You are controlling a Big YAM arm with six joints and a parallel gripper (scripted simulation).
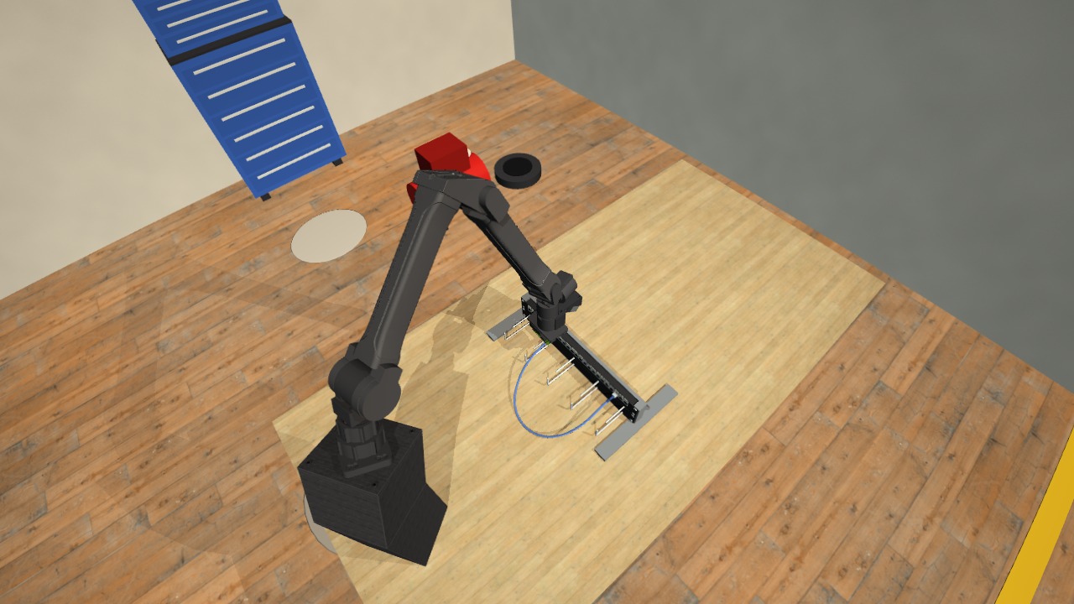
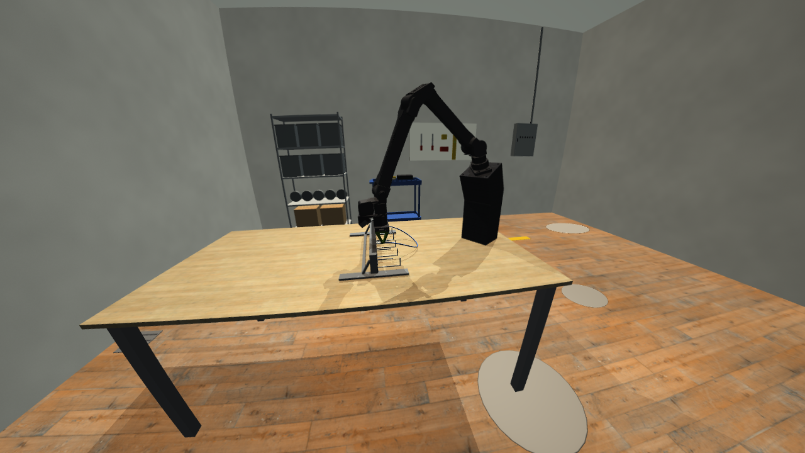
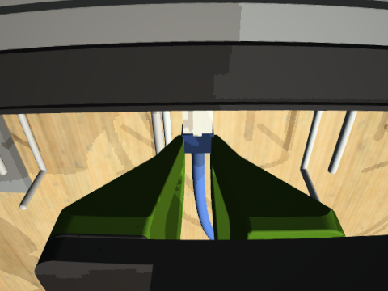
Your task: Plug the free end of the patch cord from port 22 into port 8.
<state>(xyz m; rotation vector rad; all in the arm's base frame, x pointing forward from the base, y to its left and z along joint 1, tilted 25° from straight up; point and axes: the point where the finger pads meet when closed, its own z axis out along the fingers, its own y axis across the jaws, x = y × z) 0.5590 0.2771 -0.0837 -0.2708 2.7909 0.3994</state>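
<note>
The cord plug lies 20 mm ahead of my hand and 10 mm to the left of it.
</note>
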